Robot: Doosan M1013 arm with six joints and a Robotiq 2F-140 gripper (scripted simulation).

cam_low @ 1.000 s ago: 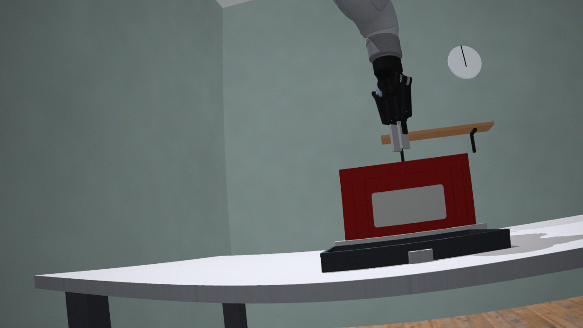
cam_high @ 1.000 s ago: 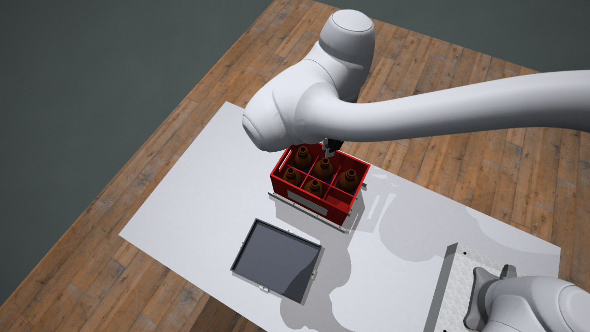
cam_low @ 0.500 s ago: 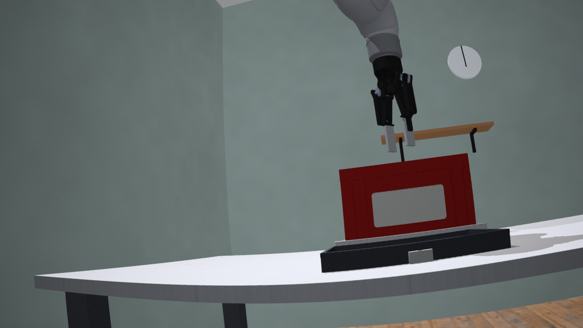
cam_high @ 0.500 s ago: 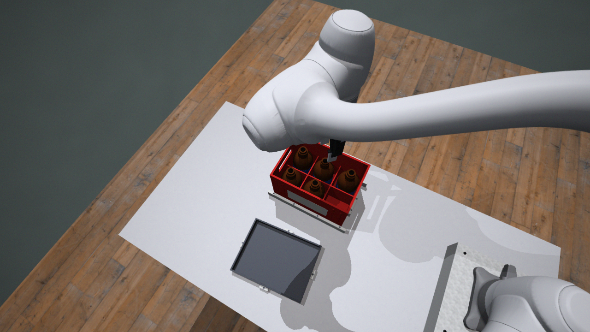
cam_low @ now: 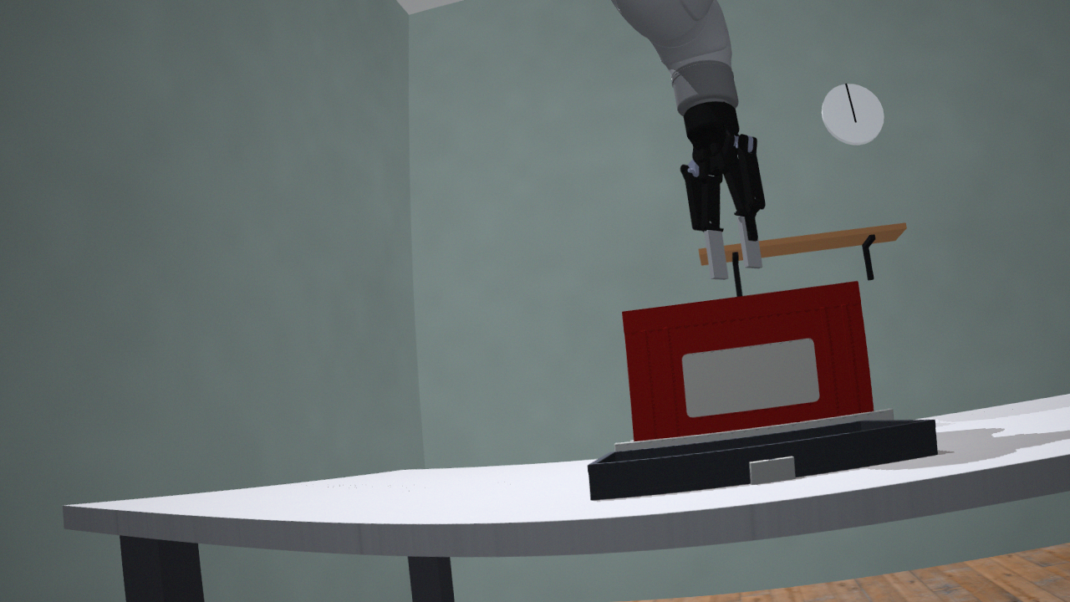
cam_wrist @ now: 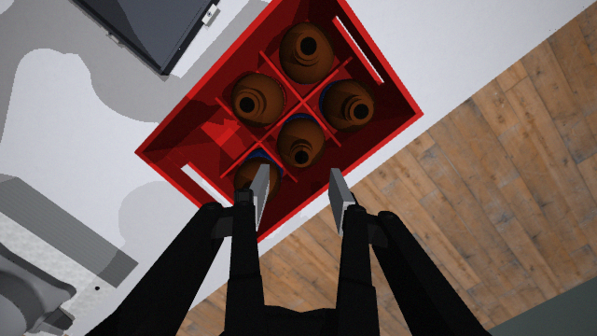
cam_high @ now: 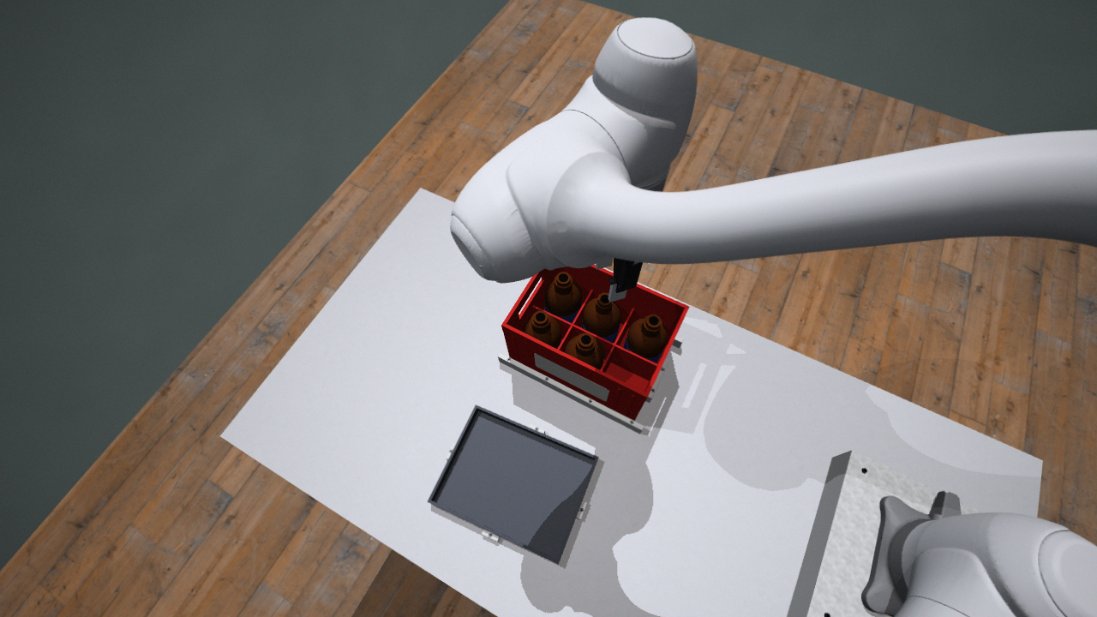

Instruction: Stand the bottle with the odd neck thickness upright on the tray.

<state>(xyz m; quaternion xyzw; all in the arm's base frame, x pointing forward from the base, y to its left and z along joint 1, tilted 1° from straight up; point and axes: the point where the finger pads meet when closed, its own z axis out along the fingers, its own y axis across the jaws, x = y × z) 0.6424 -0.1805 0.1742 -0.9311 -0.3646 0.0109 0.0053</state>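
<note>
My gripper is now 4 cm to the right of the crate and 17 cm above it. Also, from my hand: dark tray (2 cm ahead, 33 cm to the left, 25 cm below).
</note>
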